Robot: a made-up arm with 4 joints.
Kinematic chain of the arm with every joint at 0, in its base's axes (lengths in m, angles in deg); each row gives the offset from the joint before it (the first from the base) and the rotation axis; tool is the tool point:
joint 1: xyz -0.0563 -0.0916 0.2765 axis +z
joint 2: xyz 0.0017 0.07 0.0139 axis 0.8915 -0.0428 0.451
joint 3: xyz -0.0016 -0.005 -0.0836 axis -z
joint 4: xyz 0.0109 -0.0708 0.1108 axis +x
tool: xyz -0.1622 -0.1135 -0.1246
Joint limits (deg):
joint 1: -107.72..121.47
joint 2: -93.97..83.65
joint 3: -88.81..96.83
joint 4: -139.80..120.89
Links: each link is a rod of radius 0.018 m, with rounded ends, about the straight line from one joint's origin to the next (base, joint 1, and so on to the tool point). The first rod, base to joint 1, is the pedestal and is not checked.
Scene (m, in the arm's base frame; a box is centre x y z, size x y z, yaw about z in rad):
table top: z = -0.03
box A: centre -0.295 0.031 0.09 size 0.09 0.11 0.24 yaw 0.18
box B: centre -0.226 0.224 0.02 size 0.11 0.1 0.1 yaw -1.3
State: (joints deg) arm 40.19 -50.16 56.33 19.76
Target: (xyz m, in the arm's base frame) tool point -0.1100 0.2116 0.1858
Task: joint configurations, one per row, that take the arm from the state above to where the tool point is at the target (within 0.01 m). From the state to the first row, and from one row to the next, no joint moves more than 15 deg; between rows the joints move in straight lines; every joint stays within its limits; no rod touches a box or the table.
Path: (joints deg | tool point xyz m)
1: 40.14 -45.85 55.45 6.48 | -0.2849 -0.1626 0.1716
2: 40.10 -41.54 54.56 -6.81 | -0.3097 -0.1727 0.2038
3: 40.05 -37.22 53.68 -20.09 | -0.3281 -0.1798 0.2401
4: 40.00 -32.91 52.80 -33.38 | -0.3395 -0.1838 0.2790
5: 39.95 -28.60 51.91 -46.66 | -0.3436 -0.1845 0.3186
6: 39.91 -24.29 51.03 -59.95 | -0.3410 -0.1817 0.3570
7: 39.86 -19.98 50.15 -73.23 | -0.3324 -0.1752 0.3926
8: 39.81 -15.66 49.26 -86.52 | -0.3191 -0.1652 0.4239
9: 39.77 -11.35 48.38 -99.80 | -0.3026 -0.1517 0.4496
10: 27.07 -14.67 58.07 -85.47 | -0.3412 -0.0757 0.4134
11: 14.37 -17.99 67.76 -71.13 | -0.3465 0.0208 0.3656
12: 1.68 -21.30 77.45 -56.80 | -0.3061 0.1178 0.3086
13: -11.02 -24.62 87.14 -42.46 | -0.2215 0.1889 0.2467
14: -23.72 -27.94 96.83 -28.13 | -0.1100 0.2116 0.1858

